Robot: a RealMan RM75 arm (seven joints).
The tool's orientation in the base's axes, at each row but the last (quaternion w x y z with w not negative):
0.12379 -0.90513 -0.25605 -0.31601
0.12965 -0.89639 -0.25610 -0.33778
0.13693 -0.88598 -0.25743 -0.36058
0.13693 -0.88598 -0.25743 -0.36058
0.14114 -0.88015 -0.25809 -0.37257
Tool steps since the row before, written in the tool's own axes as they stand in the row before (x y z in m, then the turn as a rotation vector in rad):
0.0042 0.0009 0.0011 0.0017 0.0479 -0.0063
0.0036 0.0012 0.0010 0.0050 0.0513 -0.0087
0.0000 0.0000 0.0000 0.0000 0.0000 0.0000
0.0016 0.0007 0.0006 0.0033 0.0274 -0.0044
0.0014 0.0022 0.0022 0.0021 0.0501 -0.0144
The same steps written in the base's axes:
0.0039 0.0013 0.0018 0.0239 -0.0419 0.0029
0.0035 0.0007 0.0016 0.0266 -0.0445 0.0067
0.0000 0.0000 0.0000 0.0000 0.0000 0.0000
0.0017 0.0002 0.0007 0.0147 -0.0234 0.0039
0.0033 -0.0004 -0.0006 0.0209 -0.0470 0.0085

